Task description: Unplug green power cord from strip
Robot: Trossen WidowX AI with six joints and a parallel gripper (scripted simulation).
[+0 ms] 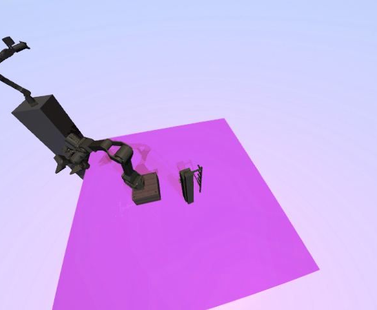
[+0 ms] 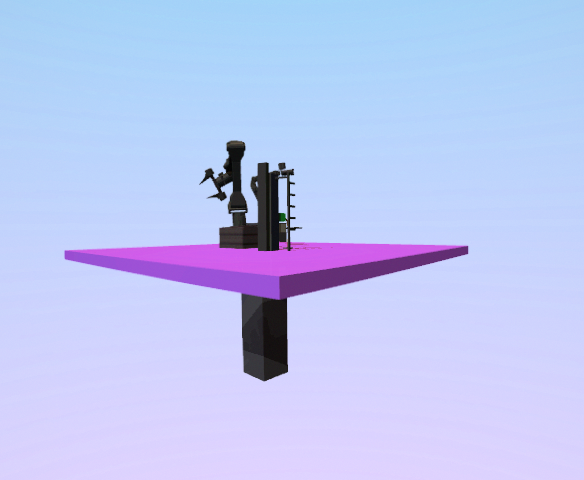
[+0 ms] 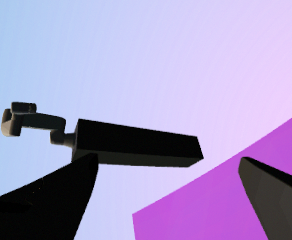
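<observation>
The green plug lies 65 cm ahead of my gripper tip, 15 cm below it and 5 cm to the right of it.
</observation>
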